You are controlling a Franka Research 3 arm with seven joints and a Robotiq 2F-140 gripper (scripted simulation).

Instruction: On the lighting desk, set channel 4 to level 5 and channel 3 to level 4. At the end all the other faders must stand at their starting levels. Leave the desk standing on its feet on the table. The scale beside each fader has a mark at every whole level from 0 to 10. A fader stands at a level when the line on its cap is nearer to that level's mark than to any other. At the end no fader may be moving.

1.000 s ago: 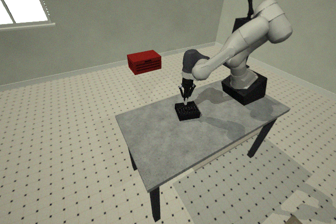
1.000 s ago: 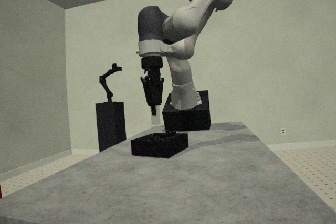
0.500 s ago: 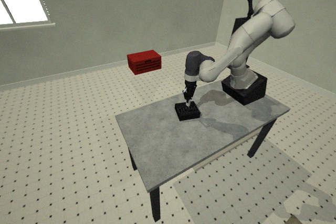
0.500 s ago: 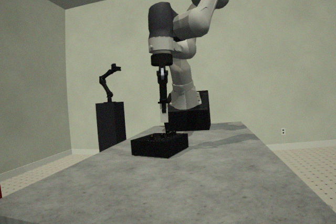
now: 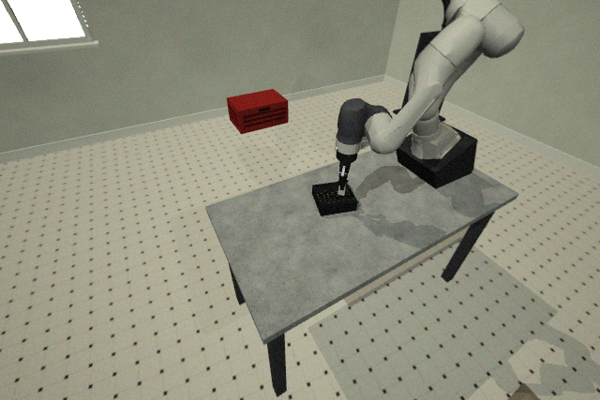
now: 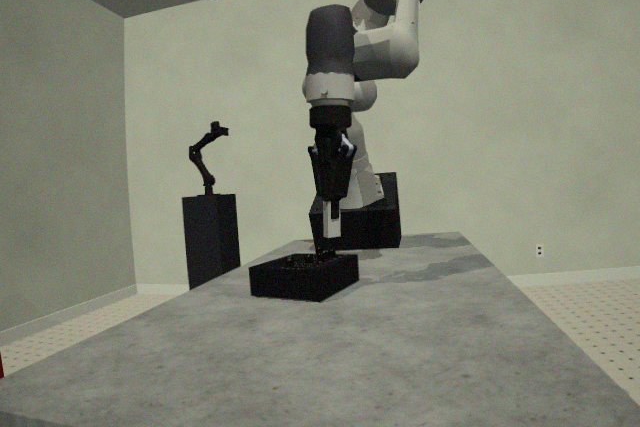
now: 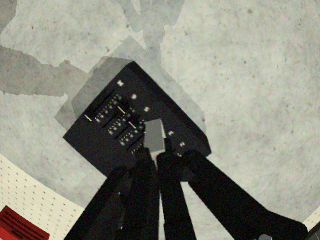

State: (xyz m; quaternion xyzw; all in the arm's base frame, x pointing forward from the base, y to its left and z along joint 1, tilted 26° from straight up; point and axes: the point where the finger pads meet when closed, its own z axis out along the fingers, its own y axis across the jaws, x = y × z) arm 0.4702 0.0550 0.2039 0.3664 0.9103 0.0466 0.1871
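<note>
The fader cap is 3 cm to the right of my hand and 7 cm below it. Also, from my hand: fader: 2 cm ahead, 4 cm to the right, 7 cm below.
</note>
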